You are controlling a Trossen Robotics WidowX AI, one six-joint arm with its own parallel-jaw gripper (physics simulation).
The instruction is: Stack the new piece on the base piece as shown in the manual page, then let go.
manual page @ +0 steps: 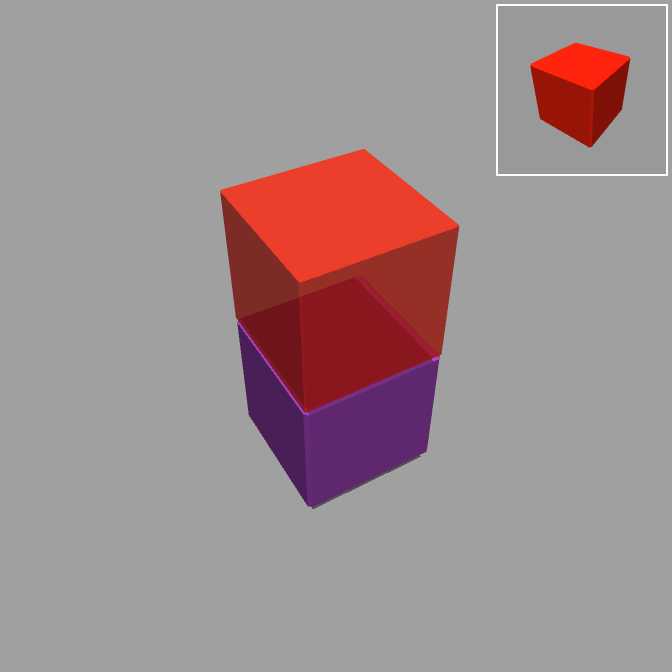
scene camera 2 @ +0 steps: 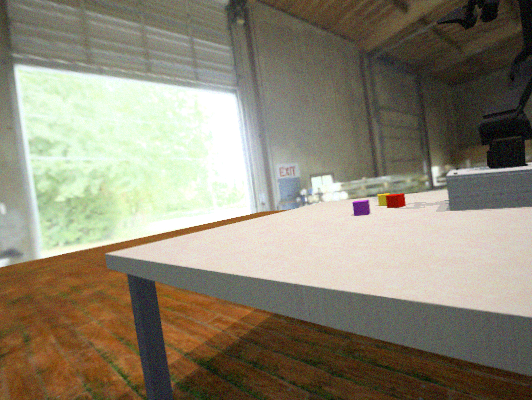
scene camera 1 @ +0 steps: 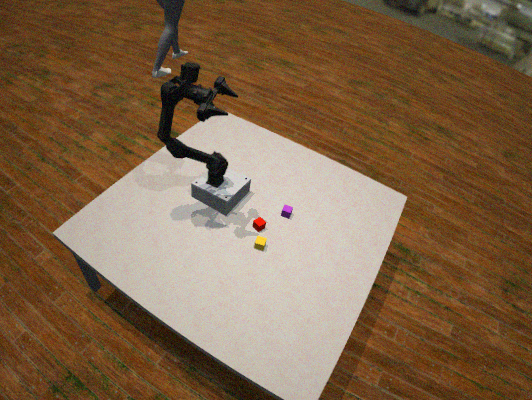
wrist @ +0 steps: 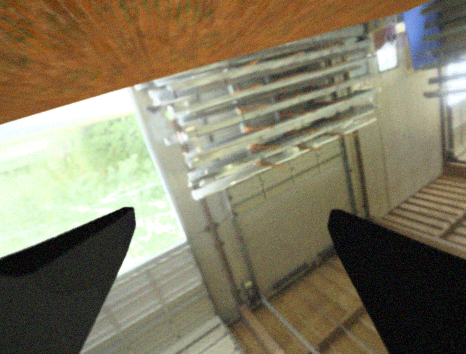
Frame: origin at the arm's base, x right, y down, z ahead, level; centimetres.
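Where they show: gripper, fingertip midpoint: [scene camera 2: 438,9] [scene camera 1: 233,105] [wrist: 234,217]; arm's base, link origin: [scene camera 2: 507,166] [scene camera 1: 215,181].
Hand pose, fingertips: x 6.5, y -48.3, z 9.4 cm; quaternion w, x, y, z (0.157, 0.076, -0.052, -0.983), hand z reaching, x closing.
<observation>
Each offset is from my fingertips to the centre of the thing. Level surfaces: height alone.
A red cube {dz +18.1, dx -0.4, dy +55.0 cm} [scene camera 1: 259,224] [scene camera 2: 396,201] sits on the table close to the arm's base. A yellow cube {dz +23.4, dx +8.8, dy +55.0 cm} [scene camera 1: 260,243] [scene camera 2: 383,199] sits near it, a small gap away, and is partly hidden behind the red one in scene camera 2. A purple cube {dz +25.6, dx -14.6, dy +55.0 cm} [scene camera 1: 287,211] [scene camera 2: 361,207] sits apart from both. All three rest directly on the table, none stacked. My gripper [scene camera 1: 232,104] [wrist: 234,217] is open and empty, raised high above the table and far from the cubes. The cubes do not show in the wrist view.
The pale table {dy +57.0 cm} [scene camera 1: 310,300] [scene camera 2: 300,250] carries the arm's grey base block [scene camera 1: 215,197] [scene camera 2: 490,190], beside the red cube. A person's legs [scene camera 1: 169,37] show on the wooden floor behind the arm. A table leg [scene camera 2: 150,335] stands under the near corner.
</observation>
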